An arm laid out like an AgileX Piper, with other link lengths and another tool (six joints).
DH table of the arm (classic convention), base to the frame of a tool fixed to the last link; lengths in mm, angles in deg. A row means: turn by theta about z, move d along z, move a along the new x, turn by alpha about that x. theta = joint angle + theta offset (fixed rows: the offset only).
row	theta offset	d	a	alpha
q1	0	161.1	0	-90
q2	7.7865	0	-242.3	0
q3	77.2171	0	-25.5	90
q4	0	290.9	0	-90
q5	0	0	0	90
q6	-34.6	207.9	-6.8	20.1
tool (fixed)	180	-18.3	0	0
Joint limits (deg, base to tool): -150..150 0..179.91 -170..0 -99.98..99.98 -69.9..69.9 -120..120
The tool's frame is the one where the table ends.
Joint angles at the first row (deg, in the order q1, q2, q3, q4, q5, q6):
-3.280, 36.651, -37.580, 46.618, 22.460, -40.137
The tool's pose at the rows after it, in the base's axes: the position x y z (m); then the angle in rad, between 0 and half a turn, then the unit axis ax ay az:
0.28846, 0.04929, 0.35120, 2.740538, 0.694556, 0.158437, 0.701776
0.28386, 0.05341, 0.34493, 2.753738, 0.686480, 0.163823, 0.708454
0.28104, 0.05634, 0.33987, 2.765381, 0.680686, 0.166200, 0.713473
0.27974, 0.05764, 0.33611, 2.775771, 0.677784, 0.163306, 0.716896
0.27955, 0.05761, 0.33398, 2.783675, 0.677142, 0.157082, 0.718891
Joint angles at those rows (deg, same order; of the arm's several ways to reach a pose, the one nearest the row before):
-3.280, 34.297, -34.533, 52.749, 22.155, -46.562
-3.280, 32.708, -32.130, 58.095, 22.194, -52.120
-3.278, 31.680, -30.289, 62.590, 22.198, -56.612
-3.279, 31.068, -28.912, 66.198, 21.956, -59.774
-3.278, 30.785, -28.054, 68.718, 21.537, -61.591

